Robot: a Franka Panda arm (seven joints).
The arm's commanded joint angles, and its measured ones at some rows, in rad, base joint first. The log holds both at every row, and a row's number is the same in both.
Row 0, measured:
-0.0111, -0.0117, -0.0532, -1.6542, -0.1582, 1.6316, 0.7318
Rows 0 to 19, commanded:
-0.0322, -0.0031, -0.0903, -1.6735, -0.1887, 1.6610, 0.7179
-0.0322, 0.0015, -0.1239, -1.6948, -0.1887, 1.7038, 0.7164
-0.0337, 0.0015, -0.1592, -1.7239, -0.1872, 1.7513, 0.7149
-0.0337, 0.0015, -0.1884, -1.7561, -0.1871, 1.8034, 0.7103
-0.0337, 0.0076, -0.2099, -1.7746, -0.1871, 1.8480, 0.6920
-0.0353, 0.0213, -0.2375, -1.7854, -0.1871, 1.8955, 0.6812
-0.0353, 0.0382, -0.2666, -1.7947, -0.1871, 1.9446, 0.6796
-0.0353, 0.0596, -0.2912, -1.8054, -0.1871, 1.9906, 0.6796
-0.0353, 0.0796, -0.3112, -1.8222, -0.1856, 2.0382, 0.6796
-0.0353, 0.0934, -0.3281, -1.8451, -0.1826, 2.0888, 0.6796
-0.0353, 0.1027, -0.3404, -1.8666, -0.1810, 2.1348, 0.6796
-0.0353, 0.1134, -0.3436, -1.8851, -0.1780, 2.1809, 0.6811
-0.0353, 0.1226, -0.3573, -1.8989, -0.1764, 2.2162, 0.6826
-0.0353, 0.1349, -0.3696, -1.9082, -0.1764, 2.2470, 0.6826
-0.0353, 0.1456, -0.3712, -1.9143, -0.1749, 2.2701, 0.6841
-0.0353, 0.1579, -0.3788, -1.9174, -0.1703, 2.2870, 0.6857
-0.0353, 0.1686, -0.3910, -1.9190, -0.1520, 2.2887, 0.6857
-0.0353, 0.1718, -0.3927, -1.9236, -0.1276, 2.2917, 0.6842
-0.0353, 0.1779, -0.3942, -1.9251, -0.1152, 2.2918, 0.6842
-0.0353, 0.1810, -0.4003, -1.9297, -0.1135, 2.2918, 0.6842
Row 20, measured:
-0.0409, 0.1750, -0.3852, -1.9159, -0.1438, 2.2701, 0.6843
